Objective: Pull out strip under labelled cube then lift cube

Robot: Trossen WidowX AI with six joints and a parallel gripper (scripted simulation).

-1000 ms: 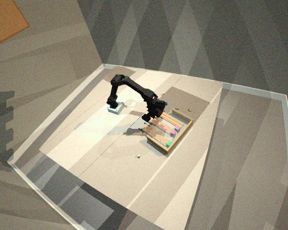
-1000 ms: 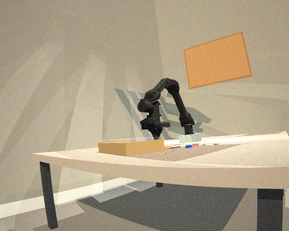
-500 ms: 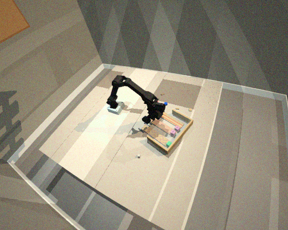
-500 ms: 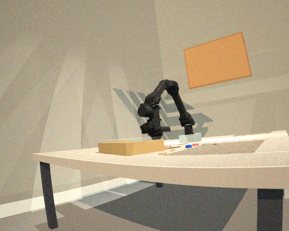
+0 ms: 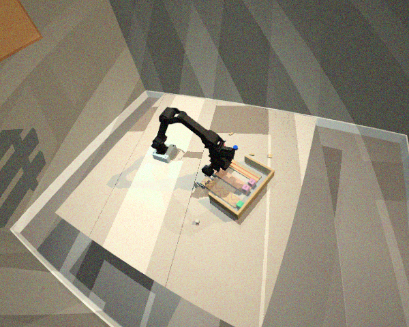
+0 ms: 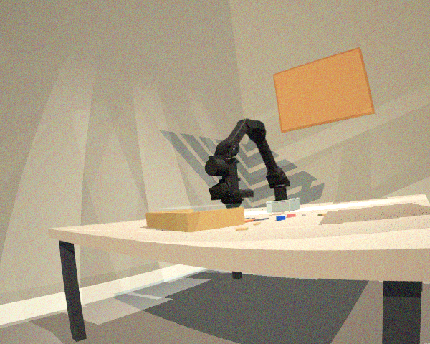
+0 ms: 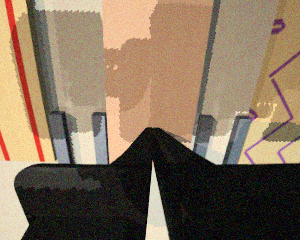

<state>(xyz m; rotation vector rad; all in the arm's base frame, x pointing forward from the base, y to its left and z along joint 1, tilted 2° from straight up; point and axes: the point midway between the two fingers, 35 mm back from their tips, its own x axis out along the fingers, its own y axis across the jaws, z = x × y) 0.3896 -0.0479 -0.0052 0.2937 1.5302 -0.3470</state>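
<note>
Right now the peach strip is 90 mm ahead of my gripper tip and 40 mm to the right of it. From my gripper tip the other things lie so: red piece 30 mm behind, 210 mm to the left; small white block 10 mm behind, 320 mm to the right; blue disc 50 mm ahead, 200 mm to the left.
</note>
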